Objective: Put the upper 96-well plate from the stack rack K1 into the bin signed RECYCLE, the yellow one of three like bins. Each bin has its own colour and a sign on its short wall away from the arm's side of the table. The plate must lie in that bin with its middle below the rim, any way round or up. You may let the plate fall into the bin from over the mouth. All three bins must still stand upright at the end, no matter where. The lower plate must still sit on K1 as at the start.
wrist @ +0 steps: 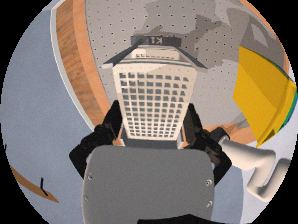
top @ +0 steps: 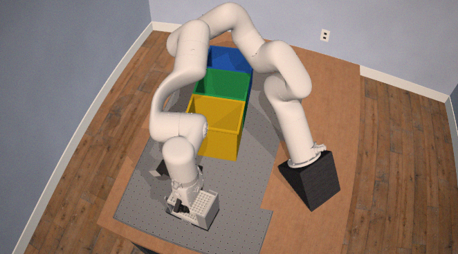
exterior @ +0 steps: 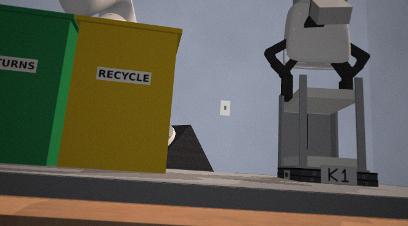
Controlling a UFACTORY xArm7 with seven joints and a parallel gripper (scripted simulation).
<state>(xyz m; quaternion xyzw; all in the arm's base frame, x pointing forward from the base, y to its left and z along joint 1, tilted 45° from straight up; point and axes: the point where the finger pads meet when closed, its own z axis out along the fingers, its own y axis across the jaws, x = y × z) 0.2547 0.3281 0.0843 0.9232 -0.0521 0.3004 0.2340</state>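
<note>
Right now the yellow bin is 29 cm to the right of my hand, 4 cm below it and 3 cm behind it. From my hand the other things lie so: green bin 42 cm to the right, 4 cm below, 3 cm behind; then blue bin 55 cm to the right, 4 cm below, 4 cm behind; then K1 sign 12 cm below, 9 cm ahead, 2 cm to the right.
</note>
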